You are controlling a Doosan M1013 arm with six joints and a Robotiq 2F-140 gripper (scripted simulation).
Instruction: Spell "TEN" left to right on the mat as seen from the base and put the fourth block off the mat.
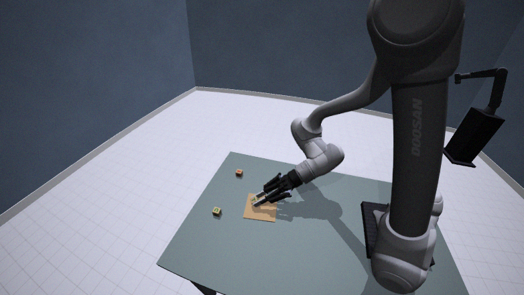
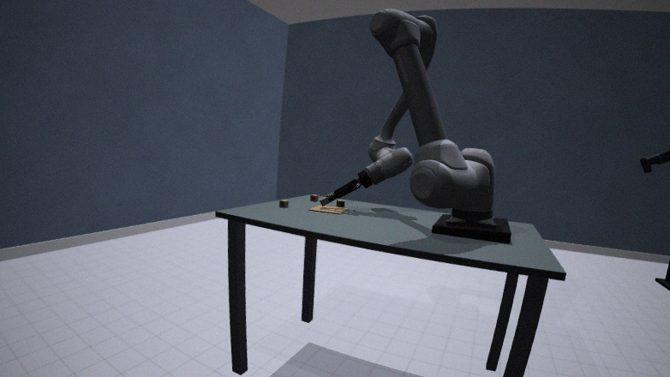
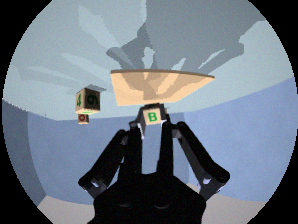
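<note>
The tan mat is 40 mm below my hand, 10 mm to the left of it and 10 mm behind it. From my hand the other things lie so: block: 20 mm ahead, 10 mm to the left, 10 mm below.
</note>
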